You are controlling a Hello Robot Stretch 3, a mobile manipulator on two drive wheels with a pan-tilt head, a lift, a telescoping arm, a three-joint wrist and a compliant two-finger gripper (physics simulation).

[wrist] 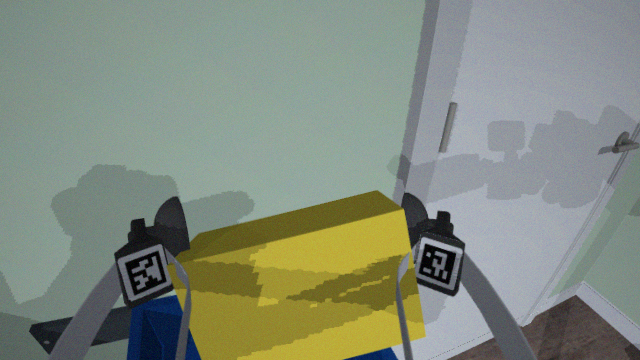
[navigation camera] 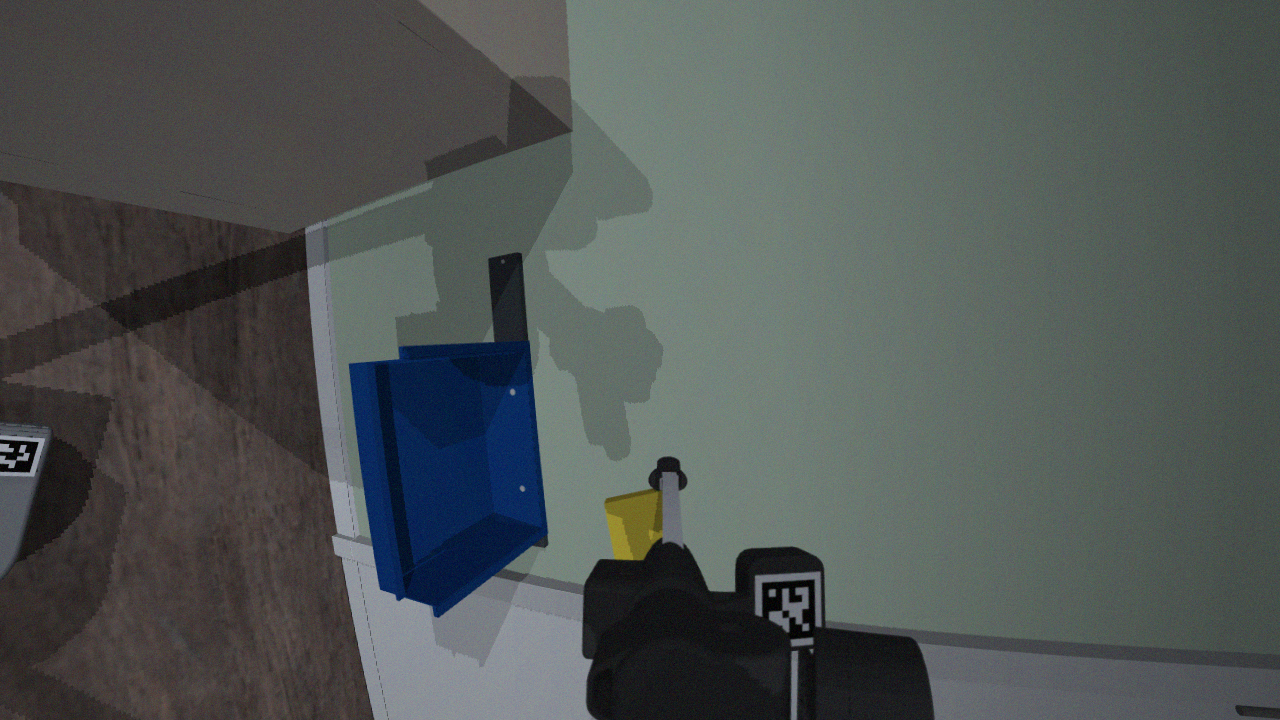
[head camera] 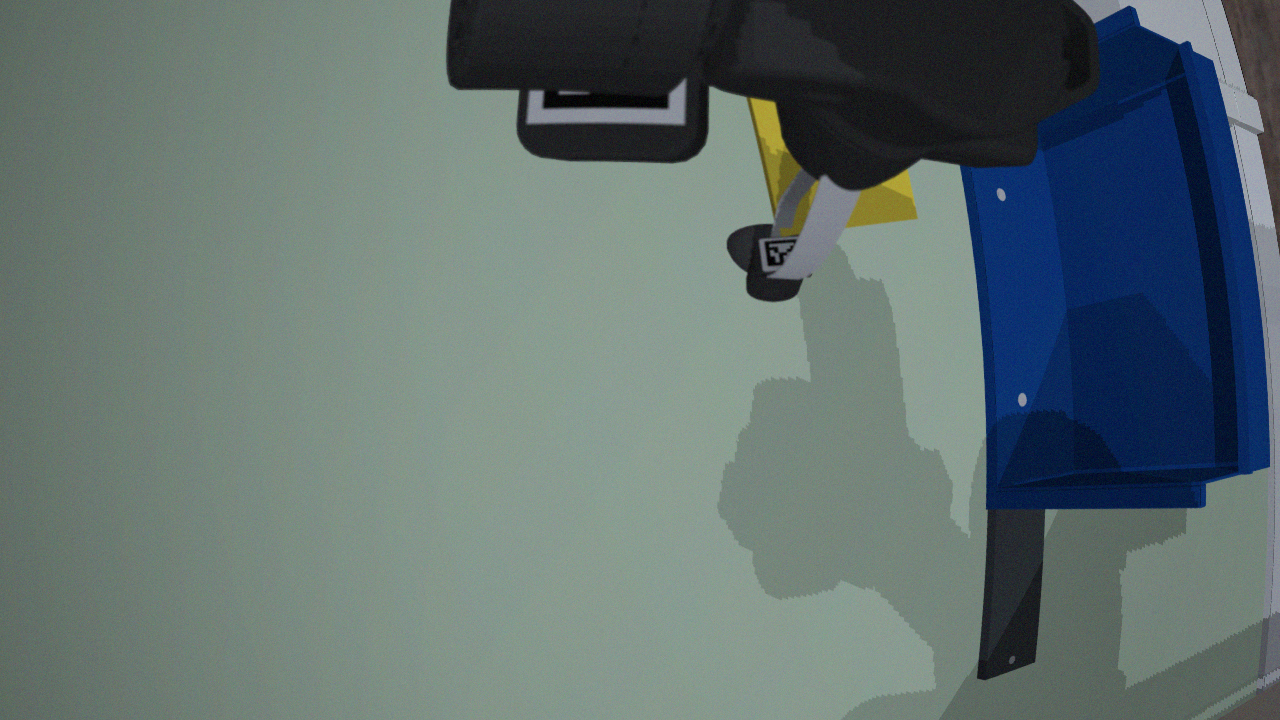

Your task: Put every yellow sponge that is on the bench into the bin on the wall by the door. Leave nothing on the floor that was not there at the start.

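Places are measured from the robot's base along level axes (x ahead, y left, z up), in centimetres.
Where they show: gripper, between the fingertips: [wrist: 292,220] [head camera: 767,125].
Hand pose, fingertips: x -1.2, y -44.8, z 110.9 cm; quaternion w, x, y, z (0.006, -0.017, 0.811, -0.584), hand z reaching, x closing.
After its pixels a point has its place.
My gripper [head camera: 771,261] [navigation camera: 667,476] [wrist: 292,220] @[x -1.2, y -44.8, z 110.9 cm] is shut on a yellow sponge [head camera: 881,207] @[x 2.0, y -38.0, z 108.6 cm] [navigation camera: 633,526] @[x 0.3, y -38.4, z 109.6 cm] [wrist: 300,305] @[x -1.7, y -39.1, z 110.9 cm], with a fingertip at each side of it. The wrist and arm hide part of the sponge in the head and navigation views. The blue bin [head camera: 1024,313] @[x 10.8, y -69.1, z 69.4 cm] [navigation camera: 514,447] @[x 7.8, y -70.1, z 69.7 cm] [wrist: 150,332] @[x 25.7, y -62.6, z 69.9 cm] is on the green wall. The held sponge shows on the wall side of it, apart from it in the head and navigation views, and overlaps its image in the wrist view. No sponge shows in the visible inside of the bin. The bench is not recognisable in these views.
A dark strip [head camera: 1013,582] @[x 35.6, y -61.5, z 71.4 cm] [navigation camera: 507,300] @[x 36.2, y -61.3, z 71.1 cm] [wrist: 107,327] @[x 33.3, y -62.2, z 71.3 cm] sticks out beside the bin along the wall. The white door [wrist: 505,90] @[x -38.6, y -84.6, z 108.4 cm] is next to the bin. A large grey-brown block [navigation camera: 223,98] @[x 50.3, y -14.8, z 56.2 cm] stands on its other side. Part of my base [navigation camera: 17,501] @[x -7.0, y -15.0, z 16.0 cm] shows over the wooden floor [navigation camera: 205,537] @[x -17.7, y -47.1, z 0.0 cm].
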